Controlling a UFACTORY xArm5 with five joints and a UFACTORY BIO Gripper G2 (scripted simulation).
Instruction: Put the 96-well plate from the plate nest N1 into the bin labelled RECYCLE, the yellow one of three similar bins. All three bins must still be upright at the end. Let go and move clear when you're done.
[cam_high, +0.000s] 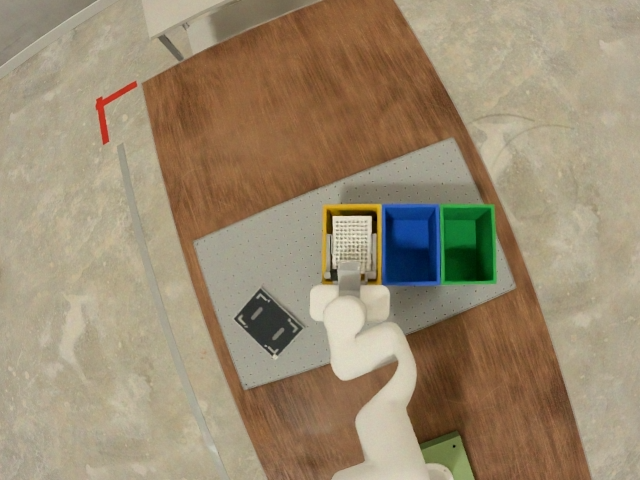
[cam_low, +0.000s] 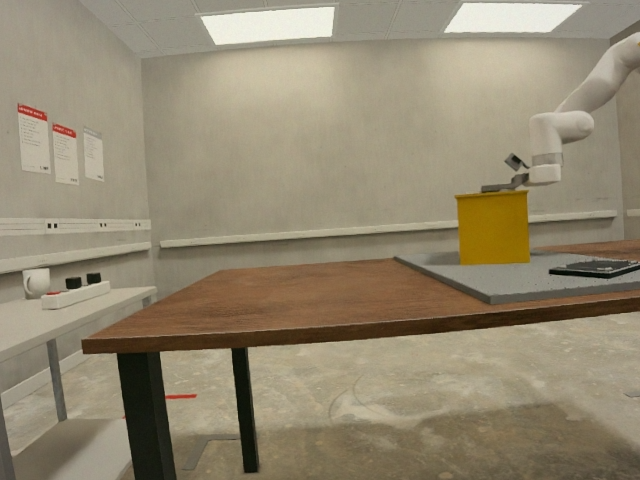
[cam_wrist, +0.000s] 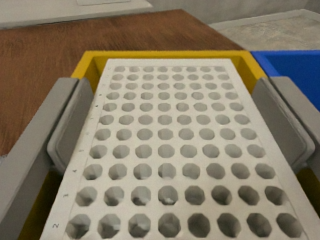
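The white 96-well plate lies 10 mm below my hand. The rest, counted from my hand: green bin (250 mm to the right, 100 mm below, 90 mm behind); blue bin (120 mm to the right, 100 mm below, 40 mm behind); yellow bin (100 mm below).
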